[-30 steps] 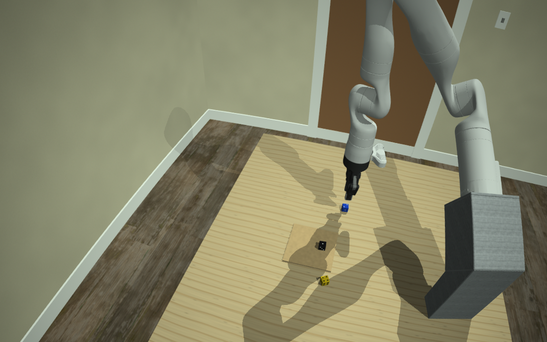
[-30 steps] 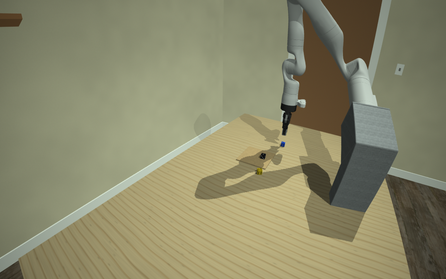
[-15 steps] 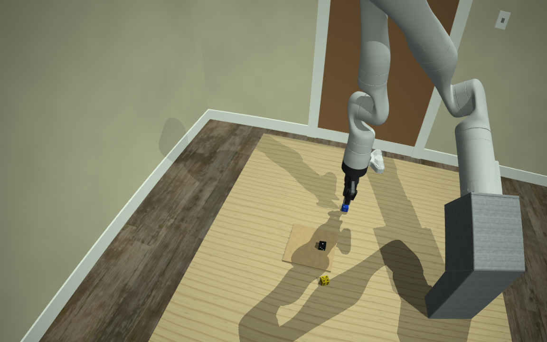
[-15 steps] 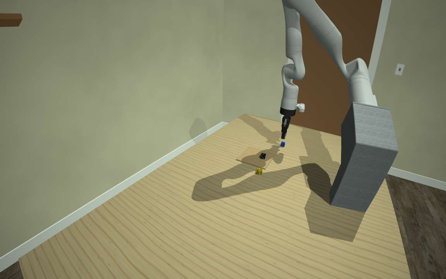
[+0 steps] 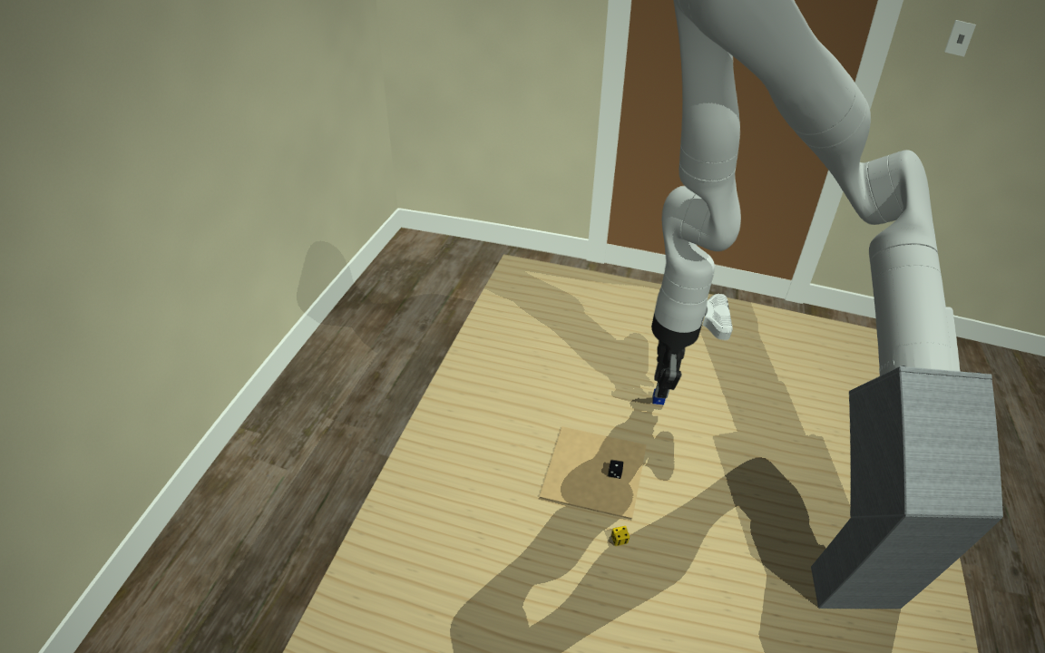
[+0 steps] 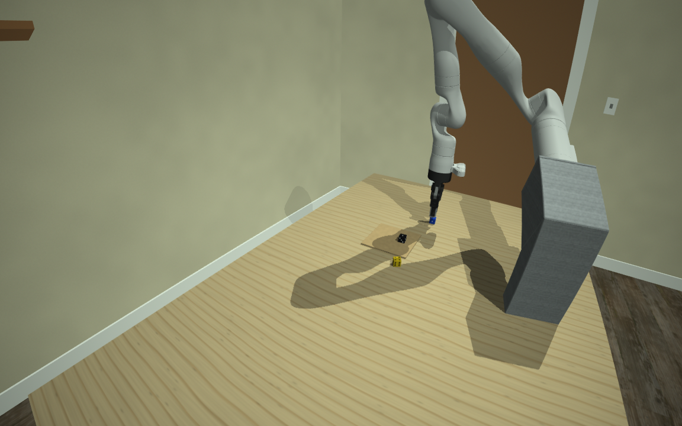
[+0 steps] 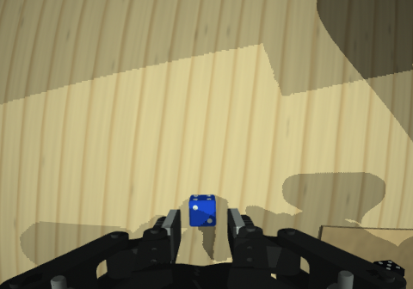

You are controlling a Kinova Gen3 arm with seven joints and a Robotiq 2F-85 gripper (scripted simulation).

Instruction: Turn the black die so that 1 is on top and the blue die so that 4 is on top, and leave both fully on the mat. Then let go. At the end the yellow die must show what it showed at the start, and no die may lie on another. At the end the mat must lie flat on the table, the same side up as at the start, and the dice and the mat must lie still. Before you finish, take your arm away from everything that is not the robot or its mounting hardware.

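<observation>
Right now the blue die is 40 mm below my hand. Also, from my hand: yellow die: 280 mm to the left, 50 mm ahead, 40 mm below; black die: 160 mm to the left, 60 mm ahead, 40 mm below; tan mat: 160 mm to the left, 90 mm ahead, 50 mm below.
</observation>
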